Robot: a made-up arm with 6 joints. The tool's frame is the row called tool.
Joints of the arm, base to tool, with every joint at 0 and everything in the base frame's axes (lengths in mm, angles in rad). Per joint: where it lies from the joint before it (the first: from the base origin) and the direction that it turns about. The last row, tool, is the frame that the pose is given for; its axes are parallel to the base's.
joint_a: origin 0 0 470 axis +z
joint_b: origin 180 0 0 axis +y
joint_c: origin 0 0 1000 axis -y
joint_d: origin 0 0 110 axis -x
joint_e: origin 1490 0 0 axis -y
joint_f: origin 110 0 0 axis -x
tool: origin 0 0 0
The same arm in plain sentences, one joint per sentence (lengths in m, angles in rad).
The arm has six revolute joints in a row. What follows holds with every joint at zero, and every direction is one of the base frame's. The first joint lies 0.47 m along +z from the base frame's origin and rotates about +z. The second joint lies 0.18 m along +x from the first joint and rotates about +y. The third joint lies 1 m along +z from the second joint and rotates about -y. The fourth joint lies 0.11 m along +z from the third joint and rotates about -x. The fifth joint lies 1.49 m along +x from the fourth joint and rotates about -y. The sixth joint lies 0.11 m along +x from the fifth joint and rotates about -x. The tool frame, which is the frame that the pose is given for, lies at the same point as the sixth joint; its axes are parallel to the base frame's.
